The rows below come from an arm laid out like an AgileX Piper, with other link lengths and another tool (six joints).
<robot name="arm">
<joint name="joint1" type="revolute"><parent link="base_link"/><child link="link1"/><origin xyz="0 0 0.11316"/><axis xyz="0 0 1"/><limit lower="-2.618" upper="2.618"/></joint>
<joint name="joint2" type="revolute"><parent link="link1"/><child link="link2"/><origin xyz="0 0 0" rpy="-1.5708 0 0"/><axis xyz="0 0 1"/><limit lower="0" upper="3.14"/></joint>
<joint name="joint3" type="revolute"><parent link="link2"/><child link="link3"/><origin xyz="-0.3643 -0.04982 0"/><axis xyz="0 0 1"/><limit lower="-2.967" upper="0"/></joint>
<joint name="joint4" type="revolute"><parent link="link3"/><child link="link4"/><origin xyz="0.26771 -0.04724 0" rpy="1.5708 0 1.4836"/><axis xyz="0 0 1"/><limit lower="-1.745" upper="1.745"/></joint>
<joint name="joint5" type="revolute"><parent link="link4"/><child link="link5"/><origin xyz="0 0 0" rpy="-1.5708 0 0"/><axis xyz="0 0 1"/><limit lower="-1.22" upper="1.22"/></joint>
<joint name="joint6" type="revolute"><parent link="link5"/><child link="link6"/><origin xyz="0 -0.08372 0" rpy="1.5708 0 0"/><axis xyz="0 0 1"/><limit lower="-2.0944" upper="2.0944"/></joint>
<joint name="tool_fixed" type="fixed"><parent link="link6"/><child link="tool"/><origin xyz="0.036 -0.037 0.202" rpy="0 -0.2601 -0.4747"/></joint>
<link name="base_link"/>
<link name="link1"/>
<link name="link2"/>
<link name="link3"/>
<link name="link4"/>
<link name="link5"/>
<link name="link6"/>
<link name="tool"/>
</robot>
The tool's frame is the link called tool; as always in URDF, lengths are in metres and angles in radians.
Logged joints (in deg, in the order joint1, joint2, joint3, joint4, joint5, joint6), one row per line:
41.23, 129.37, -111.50, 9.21, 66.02, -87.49
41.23, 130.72, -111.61, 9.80, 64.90, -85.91
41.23, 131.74, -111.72, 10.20, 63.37, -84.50
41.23, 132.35, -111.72, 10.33, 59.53, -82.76
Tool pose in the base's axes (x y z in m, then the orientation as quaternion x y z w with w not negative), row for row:
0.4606, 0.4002, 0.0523, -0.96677, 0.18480, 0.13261, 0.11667
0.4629, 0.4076, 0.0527, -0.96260, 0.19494, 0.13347, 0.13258
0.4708, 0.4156, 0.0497, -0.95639, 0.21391, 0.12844, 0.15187
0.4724, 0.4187, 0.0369, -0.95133, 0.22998, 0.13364, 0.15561
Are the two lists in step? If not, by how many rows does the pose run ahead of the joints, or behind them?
The pose runs 2 rows behind the joints: the pose in row i belongs to the joints in row i - 2.
